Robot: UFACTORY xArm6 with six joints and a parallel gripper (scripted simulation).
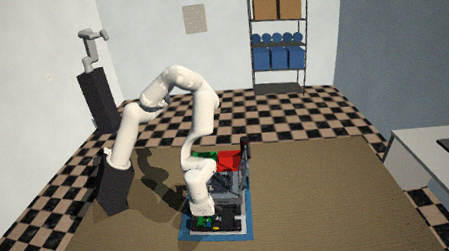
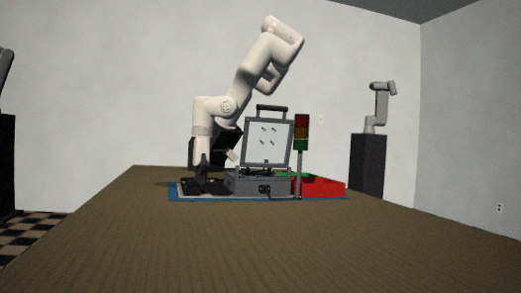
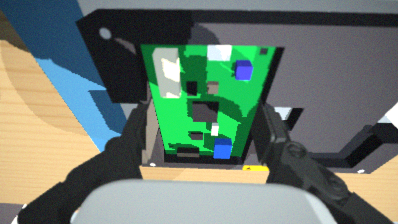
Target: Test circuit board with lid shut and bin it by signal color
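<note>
Right now the green circuit board is right at my hand. From my hand the other things lie so: tester plate (60 mm ahead, 180 mm to the left, 50 mm above); black latch hook (10 mm behind, 230 mm to the left, 60 mm above); tester lid (180 mm ahead, 170 mm to the left, 160 mm above).
</note>
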